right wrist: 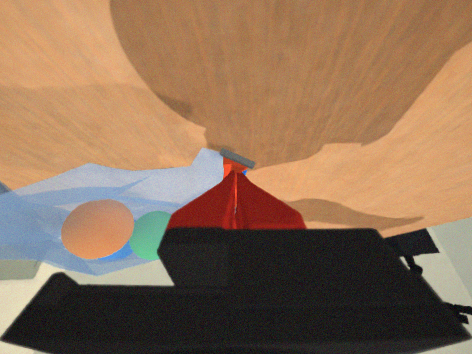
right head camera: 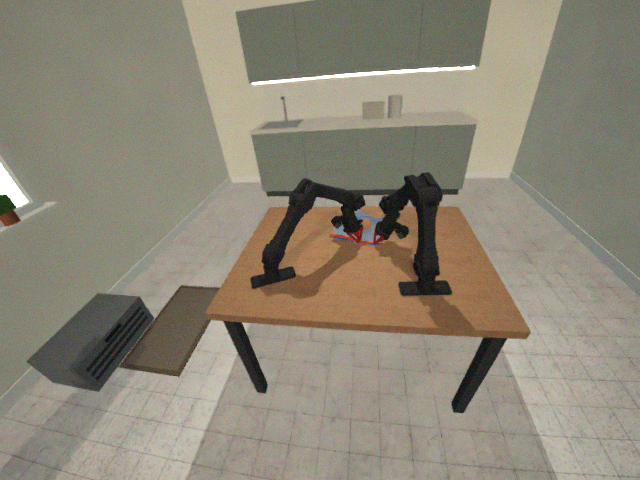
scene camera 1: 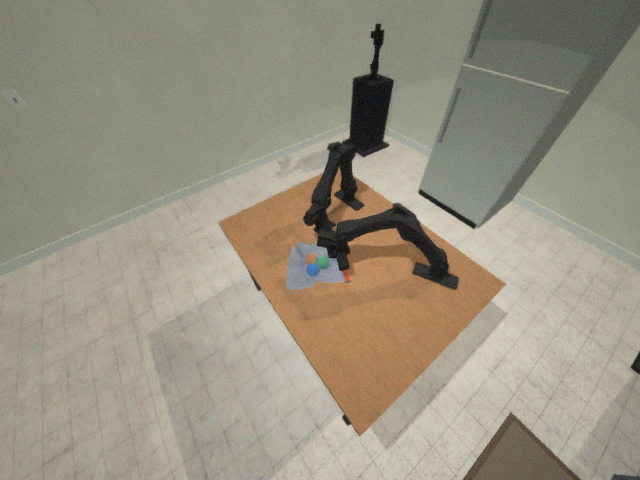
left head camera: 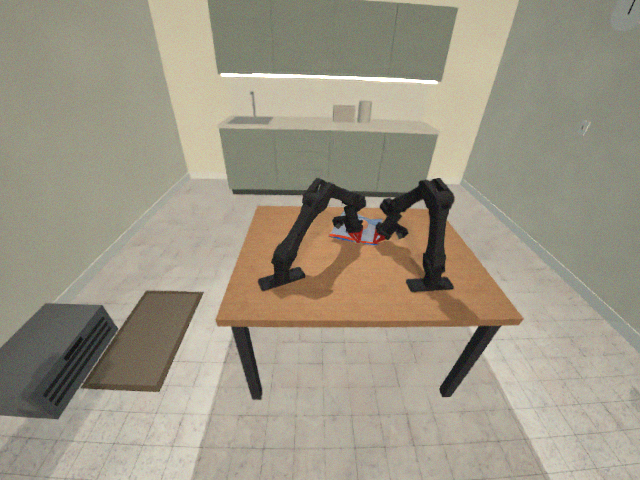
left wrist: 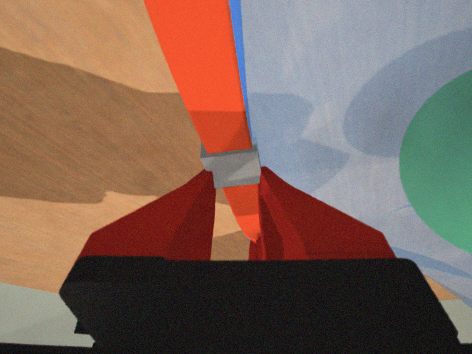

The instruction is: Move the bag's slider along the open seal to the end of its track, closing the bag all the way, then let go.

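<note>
The pale blue bag (scene camera 1: 299,277) (right wrist: 150,182) lies on the table with an orange, a green and a blue ball on it. Its orange-red seal (left wrist: 202,60) (scene camera 1: 346,276) runs along the edge, with a blue strip beside it. The grey slider (left wrist: 232,167) sits around the seal, between the fingertips of my left gripper (left wrist: 236,176) (left head camera: 358,240) (right head camera: 358,240), which is shut on it. My right gripper (right wrist: 235,177) (left head camera: 375,242) (right head camera: 375,242) is shut on the seal near its end, beside a tilted grey end piece (right wrist: 237,158). In scene camera 1 the arms hide both fingertips.
The wooden table (left head camera: 320,307) (right head camera: 320,312) (scene camera 1: 382,372) carries both arms, whose wrists are close together above the bag. A tall grey refrigerator (scene camera 1: 496,129) and a black pedestal (scene camera 1: 370,111) stand beyond the table in scene camera 1.
</note>
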